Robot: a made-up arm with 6 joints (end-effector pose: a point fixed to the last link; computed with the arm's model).
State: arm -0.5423 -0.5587 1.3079 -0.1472 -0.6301 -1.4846
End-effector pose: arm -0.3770 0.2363 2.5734 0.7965 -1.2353 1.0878
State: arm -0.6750 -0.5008 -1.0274 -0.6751 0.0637 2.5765
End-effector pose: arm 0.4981 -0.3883 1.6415 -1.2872 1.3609 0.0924
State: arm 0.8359 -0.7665 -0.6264 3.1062 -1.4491 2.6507
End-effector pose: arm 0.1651 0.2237 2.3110 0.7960 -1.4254 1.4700
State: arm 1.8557 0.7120 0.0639 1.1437 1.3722 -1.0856
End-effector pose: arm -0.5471 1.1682 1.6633 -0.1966 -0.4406 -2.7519
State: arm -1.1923 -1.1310 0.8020 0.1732 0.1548 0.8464
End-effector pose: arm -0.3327 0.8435 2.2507 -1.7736 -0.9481 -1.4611
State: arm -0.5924 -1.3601 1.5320 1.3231 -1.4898 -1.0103
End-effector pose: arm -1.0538 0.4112 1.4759 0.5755 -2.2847 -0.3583
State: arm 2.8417 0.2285 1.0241 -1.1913 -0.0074 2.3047
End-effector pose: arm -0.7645 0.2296 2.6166 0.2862 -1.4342 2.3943
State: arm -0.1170 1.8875 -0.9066 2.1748 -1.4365 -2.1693
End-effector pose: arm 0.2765 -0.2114 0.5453 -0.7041 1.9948 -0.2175
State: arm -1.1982 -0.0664 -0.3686 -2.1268 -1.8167 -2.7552
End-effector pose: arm 0.4508 -0.5834 2.0925 -1.5154 -0.3549 0.0900
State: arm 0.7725 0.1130 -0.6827 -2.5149 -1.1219 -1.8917
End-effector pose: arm 0.5931 0.8376 1.7077 -1.4794 -0.7667 1.0954
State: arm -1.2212 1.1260 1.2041 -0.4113 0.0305 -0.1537
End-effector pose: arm 0.4907 -1.4172 1.8301 0.4888 -0.4579 -0.6881
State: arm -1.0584 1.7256 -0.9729 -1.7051 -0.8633 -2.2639
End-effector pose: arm 0.2590 -0.0892 0.6971 0.3349 0.7399 1.4308
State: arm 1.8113 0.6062 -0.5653 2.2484 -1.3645 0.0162
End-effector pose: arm -0.1046 1.1703 1.3590 -2.6280 -0.6606 0.1163
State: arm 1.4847 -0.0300 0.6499 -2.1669 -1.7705 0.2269
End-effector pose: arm -0.2036 0.4352 2.5583 -0.1599 -0.7158 -2.0246
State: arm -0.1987 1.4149 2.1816 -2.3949 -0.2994 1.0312
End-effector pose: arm 1.1565 -0.1748 2.1121 0.9673 -0.8739 1.1476
